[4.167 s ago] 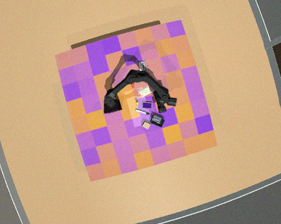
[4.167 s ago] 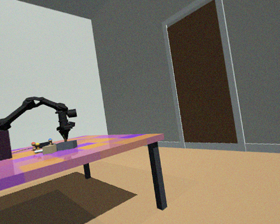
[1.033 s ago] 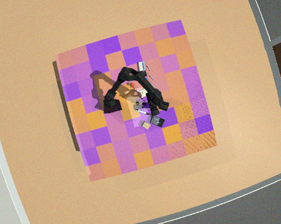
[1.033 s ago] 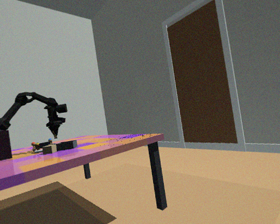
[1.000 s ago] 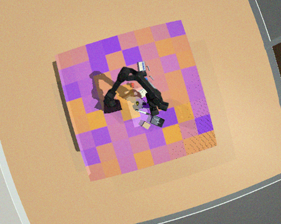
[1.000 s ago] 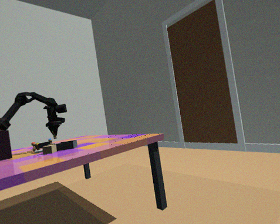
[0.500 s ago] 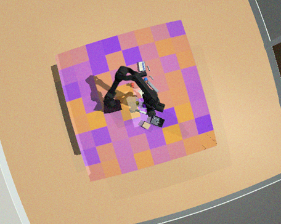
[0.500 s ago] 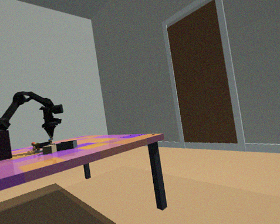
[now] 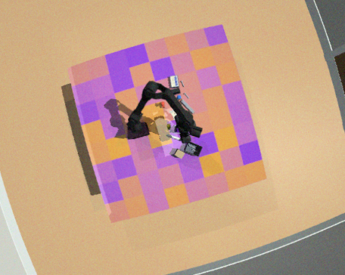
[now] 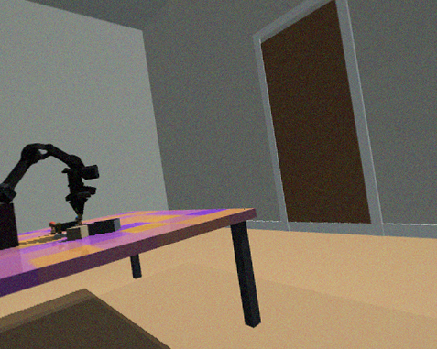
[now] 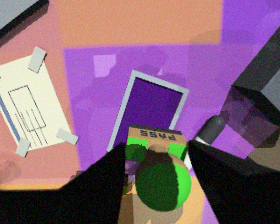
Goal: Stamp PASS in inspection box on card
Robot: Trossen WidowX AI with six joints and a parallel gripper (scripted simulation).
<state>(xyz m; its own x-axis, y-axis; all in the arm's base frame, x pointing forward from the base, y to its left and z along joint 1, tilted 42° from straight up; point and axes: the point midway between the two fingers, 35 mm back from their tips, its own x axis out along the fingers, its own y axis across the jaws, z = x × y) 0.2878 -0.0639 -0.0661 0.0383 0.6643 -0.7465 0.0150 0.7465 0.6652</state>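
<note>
Right now the ink pad is 8 cm below my gripper tip. From my gripper tip the other things lie so: green stamp right at my gripper tip; white card 13 cm to the left, 8 cm below, 2 cm ahead; yellow-topped stamp 8 cm behind, 6 cm below, 5 cm to the left.
</note>
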